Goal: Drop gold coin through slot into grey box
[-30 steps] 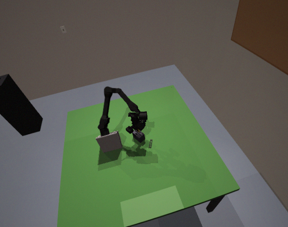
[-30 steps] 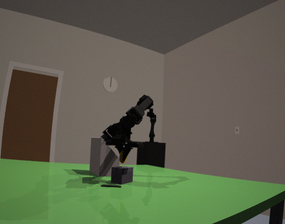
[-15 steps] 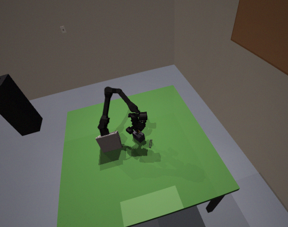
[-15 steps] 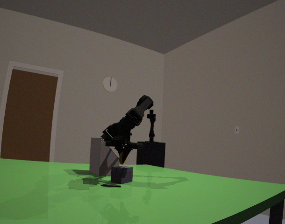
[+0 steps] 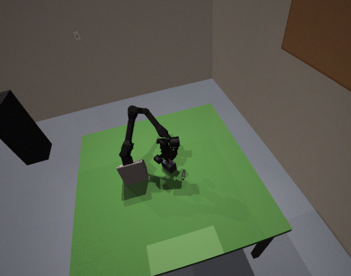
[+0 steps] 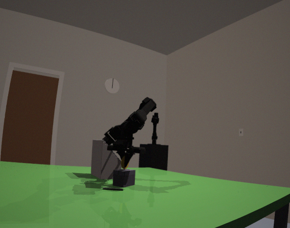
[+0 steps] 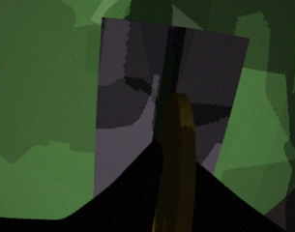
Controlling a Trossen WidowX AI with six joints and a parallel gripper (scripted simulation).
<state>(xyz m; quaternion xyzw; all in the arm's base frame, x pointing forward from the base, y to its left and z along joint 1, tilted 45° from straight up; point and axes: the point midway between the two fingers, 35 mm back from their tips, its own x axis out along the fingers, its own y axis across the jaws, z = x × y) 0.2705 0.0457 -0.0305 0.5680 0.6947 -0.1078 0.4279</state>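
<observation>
Right now the coin is 2 cm above my gripper tip.
</observation>
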